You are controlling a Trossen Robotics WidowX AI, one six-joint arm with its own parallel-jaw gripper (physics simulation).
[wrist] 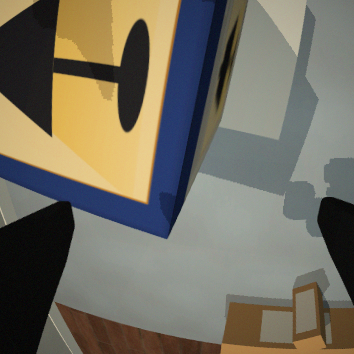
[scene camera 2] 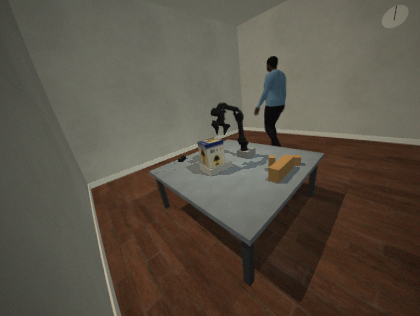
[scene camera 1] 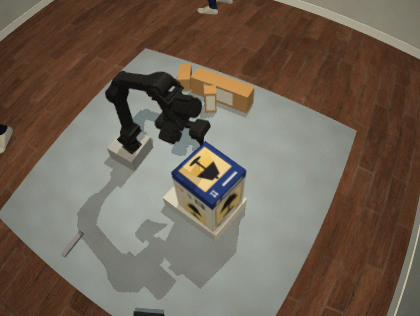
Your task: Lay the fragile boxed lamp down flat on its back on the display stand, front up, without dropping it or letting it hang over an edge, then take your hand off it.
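Frame: origin at the arm's base, x ahead, y left, z up, level; millimetres.
Where they show: gripper, fingertip midpoint: (wrist: 200, 213) (scene camera 2: 220, 134) (scene camera 1: 190, 141); arm's base, link origin: (scene camera 2: 244, 149) (scene camera 1: 132, 145).
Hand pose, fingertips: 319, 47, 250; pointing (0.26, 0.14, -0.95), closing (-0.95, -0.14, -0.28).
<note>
Things, the pixels of their centre, and the offset from my fingertips, as dx, dy, dz. Level surfaces: height alone.
- boxed lamp, body centre: (wrist: 122, 45) (scene camera 1: 209, 188) (scene camera 2: 211, 152) +102, -34, -151
- thin grey bar, body centre: (scene camera 1: 72, 243) -221, -538, -321
- table, surface height: dz -327
The boxed lamp (scene camera 1: 209, 172) (scene camera 2: 212, 154) (wrist: 100, 120) rests on the pale display stand (scene camera 1: 170, 198) (scene camera 2: 220, 169) (wrist: 287, 20). Its blue-bordered yellow face with the black lamp picture points up, and the box looks level. In scene camera 1, stand shows around the lower edges of its two visible sides; its far sides are hidden there. My gripper (scene camera 1: 186, 138) (scene camera 2: 221, 133) (wrist: 200, 213) is open and empty, above and beside the box's corner nearest the arm. In the wrist view the fingers stand wide apart, with the box's blue corner showing between them and no grip on it.
Orange blocks (scene camera 1: 222, 90) (scene camera 2: 284, 167) (wrist: 306, 310) stand near the table's far edge in scene camera 1. The arm's base block (scene camera 1: 131, 150) (scene camera 2: 246, 153) is beside the stand. A thin grey bar (scene camera 1: 72, 244) lies on the table (scene camera 1: 300, 160). A person (scene camera 2: 275, 90) stands beyond the table.
</note>
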